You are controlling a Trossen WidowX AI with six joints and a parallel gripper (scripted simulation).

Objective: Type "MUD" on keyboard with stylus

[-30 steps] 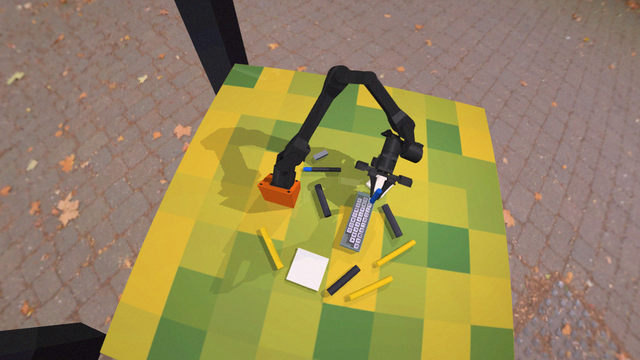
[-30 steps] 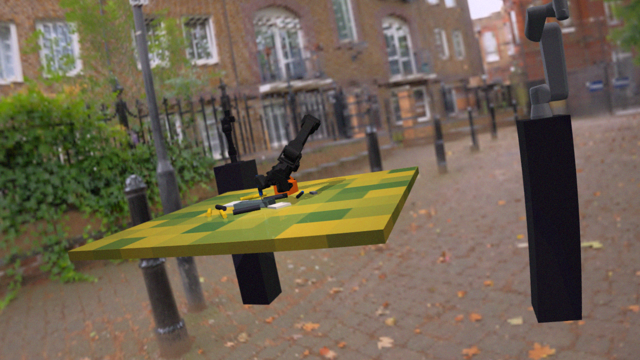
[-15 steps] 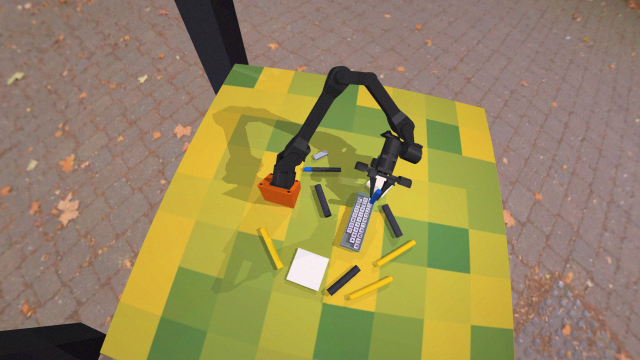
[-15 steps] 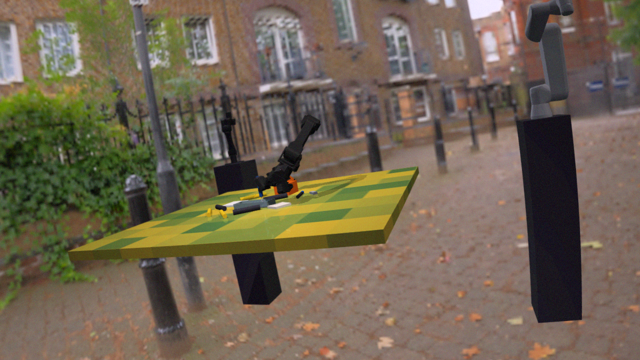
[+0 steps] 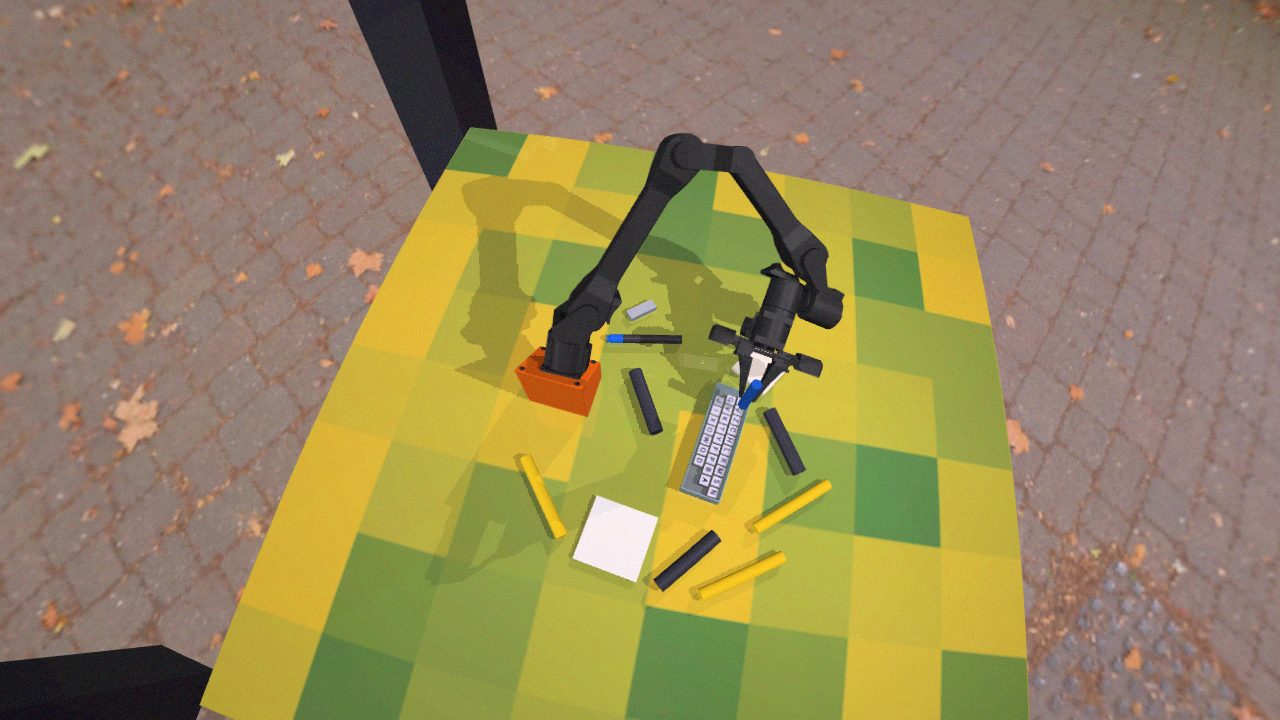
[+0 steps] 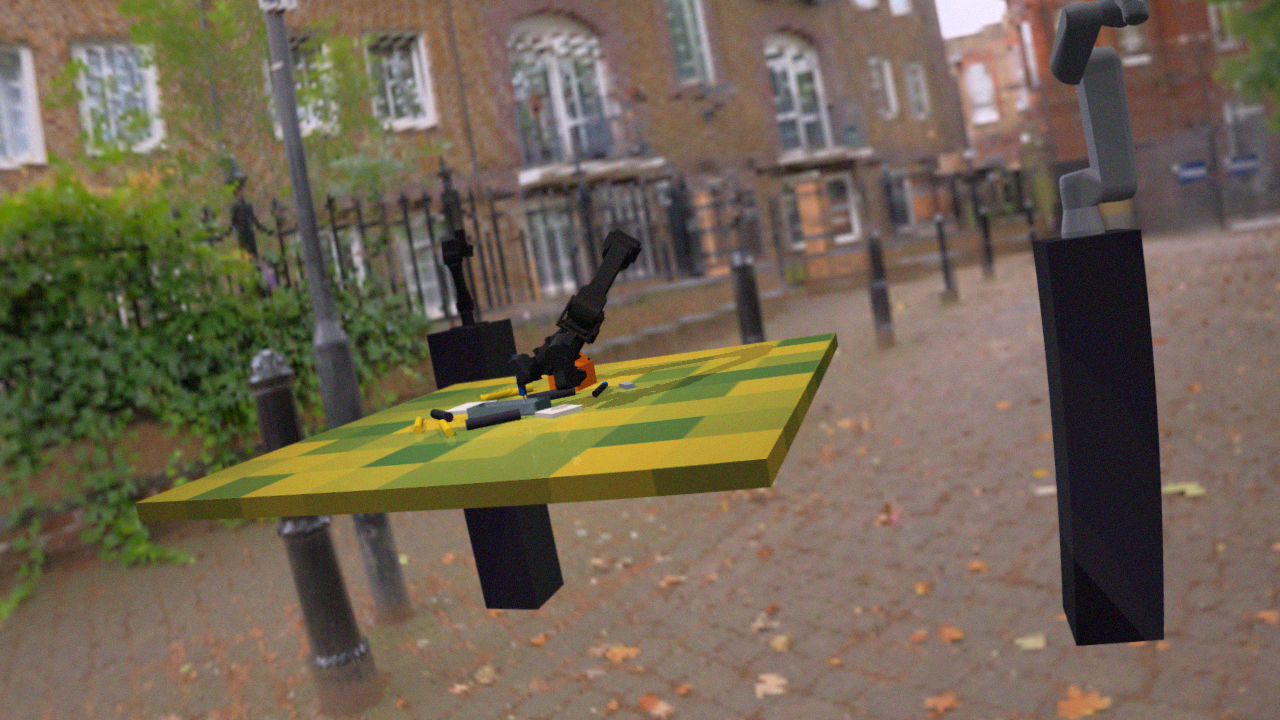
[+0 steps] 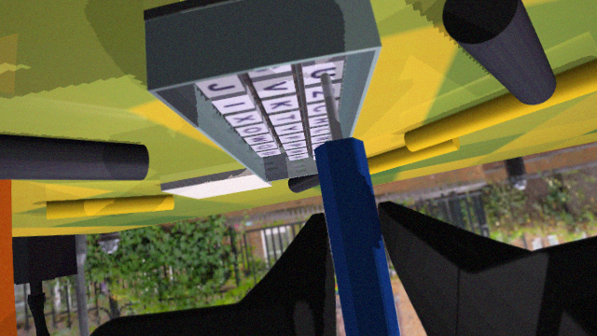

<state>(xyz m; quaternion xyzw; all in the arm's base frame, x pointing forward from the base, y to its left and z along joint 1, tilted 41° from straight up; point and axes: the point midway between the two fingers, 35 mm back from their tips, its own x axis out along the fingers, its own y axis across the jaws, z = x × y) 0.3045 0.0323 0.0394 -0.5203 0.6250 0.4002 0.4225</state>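
Now: gripper tip 5 cm past the D key, 10 cm to the left of it and 6 cm above it. The rest, counted from my gripper tip: m key: 2 cm behind, 11 cm to the right, 6 cm below; blue-tipped pen: 22 cm behind, 10 cm to the left, 6 cm below; blue stylus: 1 cm below.
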